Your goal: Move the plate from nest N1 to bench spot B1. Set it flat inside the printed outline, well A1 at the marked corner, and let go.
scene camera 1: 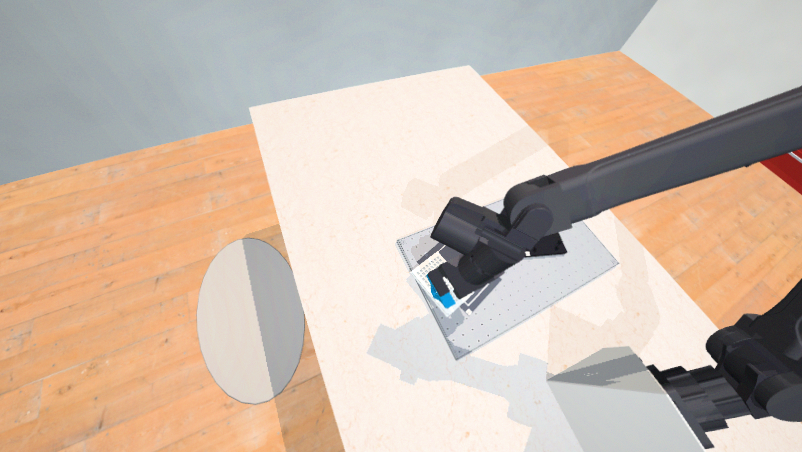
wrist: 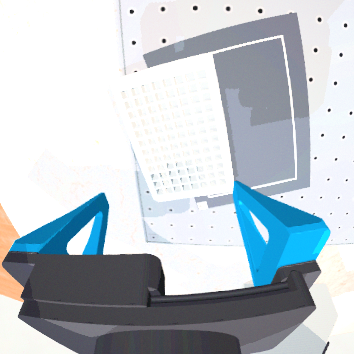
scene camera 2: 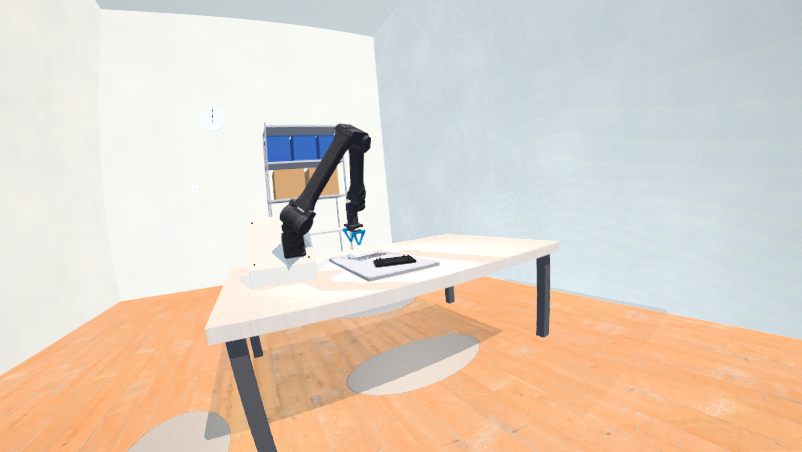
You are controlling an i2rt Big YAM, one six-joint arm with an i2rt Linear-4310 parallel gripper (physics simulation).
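Frame: origin at the arm's base, x ahead, y left, z up, level; centimetres.
Seen in the pictures: gripper, between the fingertips: (scene camera 1: 451,284) (wrist: 168,193) (scene camera 2: 355,243); arm's base, origin of its link: (scene camera 1: 669,402) (scene camera 2: 293,245).
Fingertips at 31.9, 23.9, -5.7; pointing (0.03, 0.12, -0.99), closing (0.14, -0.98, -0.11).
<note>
Offsets run from my fingertips to a thing's top centre, as dx, dy, dz. "spot": to the spot under its first point. Level surfaces: height alone.
The white well plate {+2.1, -0.1, -4.8} (scene camera 1: 429,266) (wrist: 177,135) lies partly on the dark grey printed mat {dz -6.2} (scene camera 1: 484,297) (wrist: 303,100). It covers the left part of the white outline {spot: +5.8, -9.8, -6.2} (wrist: 290,107) in the wrist view and sticks out past the mat's left side and the pegboard's edge. Any slight tilt is hard to judge. The small white corner mark {-6.0, -3.2, -6.2} (scene camera 1: 468,311) (wrist: 202,205) shows by the plate's lower end. My gripper (scene camera 1: 440,291) (scene camera 2: 355,243) (wrist: 168,193) is open and empty, with its blue fingers above the lower end of the plate. The black nest {+7.1, -31.4, -4.2} (scene camera 1: 553,245) (scene camera 2: 394,261) is empty; the arm partly hides it in scene camera 1.
The pegboard {+3.0, -21.5, -6.3} (scene camera 1: 539,297) (scene camera 2: 367,274) (wrist: 330,215) bears the mat and the nest. The table {dz -7.6} (scene camera 1: 365,140) (scene camera 2: 471,247) extends around it. The arm's pale base block (scene camera 1: 623,415) (scene camera 2: 283,275) stands on the table. A shelf unit (scene camera 2: 303,163) stands behind.
</note>
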